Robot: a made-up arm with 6 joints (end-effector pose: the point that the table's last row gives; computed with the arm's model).
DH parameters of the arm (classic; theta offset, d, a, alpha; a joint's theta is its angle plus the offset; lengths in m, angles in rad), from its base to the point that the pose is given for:
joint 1: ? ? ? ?
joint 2: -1.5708 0 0.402 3.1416
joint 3: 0 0 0 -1.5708
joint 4: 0 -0.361 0 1.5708
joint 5: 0 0.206 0 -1.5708
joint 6: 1.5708 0 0 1.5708
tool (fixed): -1.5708 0 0 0
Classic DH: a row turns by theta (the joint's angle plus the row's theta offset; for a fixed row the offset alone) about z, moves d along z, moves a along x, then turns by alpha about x.
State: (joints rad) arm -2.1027 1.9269 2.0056 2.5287 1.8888 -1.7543
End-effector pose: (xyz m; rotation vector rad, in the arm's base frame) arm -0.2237 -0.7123 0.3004 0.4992 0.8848 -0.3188
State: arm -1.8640 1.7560 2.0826 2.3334 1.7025 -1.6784
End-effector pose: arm -0.0630 -0.7010 0.4769 -0.0436 0.7896 -0.3196
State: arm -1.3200 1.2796 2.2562 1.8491 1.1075 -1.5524
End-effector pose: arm 0.1598 -0.3958 0.8194 -1.0207 -0.0970 -0.3316
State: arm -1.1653 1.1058 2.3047 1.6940 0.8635 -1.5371
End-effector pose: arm 0.1416 -0.2657 0.8849 -1.1120 -0.5394 -0.3484
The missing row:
joint 1: 0 0.294 0 -1.5708
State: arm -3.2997 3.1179 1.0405 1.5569 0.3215 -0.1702
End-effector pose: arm -0.0138 0.0051 -0.5235 1.4497 0.3928 -1.2252
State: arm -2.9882 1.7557 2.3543 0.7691 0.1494 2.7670
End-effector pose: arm -0.6281 0.0527 0.5419 0.1318 -2.3551 -0.4413
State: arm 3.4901 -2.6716 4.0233 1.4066 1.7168 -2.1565
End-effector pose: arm -0.0749 0.0086 0.2663 0.0932 -0.1599 -1.0125
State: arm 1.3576 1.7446 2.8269 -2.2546 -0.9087 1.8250
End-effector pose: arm 0.0223 0.7179 0.4683 0.9927 -1.3947 2.0493
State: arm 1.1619 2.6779 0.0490 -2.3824 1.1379 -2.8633
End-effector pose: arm -0.2184 -0.1281 -0.1191 1.6001 -1.4110 -0.3295
